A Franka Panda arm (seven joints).
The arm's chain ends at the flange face. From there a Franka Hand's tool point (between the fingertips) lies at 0.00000 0.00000 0.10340 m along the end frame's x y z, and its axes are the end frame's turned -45 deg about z.
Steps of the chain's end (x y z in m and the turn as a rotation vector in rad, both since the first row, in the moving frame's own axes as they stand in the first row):
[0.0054 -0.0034 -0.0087 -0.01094 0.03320 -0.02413]
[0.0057 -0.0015 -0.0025 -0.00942 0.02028 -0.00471]
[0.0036 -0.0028 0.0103 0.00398 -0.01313 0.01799]
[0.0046 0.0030 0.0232 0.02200 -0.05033 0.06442]
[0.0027 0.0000 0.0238 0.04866 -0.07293 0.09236]
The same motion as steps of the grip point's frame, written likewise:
[0.0079 0.0046 -0.0088 -0.03121 0.01574 -0.02413]
[0.0059 0.0051 -0.0025 -0.02100 0.00768 -0.00471]
[0.0039 -0.0007 0.0103 0.01210 -0.00647 0.01799]
[-0.0008 0.0000 0.0230 0.05115 -0.02003 0.06442]
[0.0005 -0.0070 0.0234 0.08598 -0.01716 0.09236]

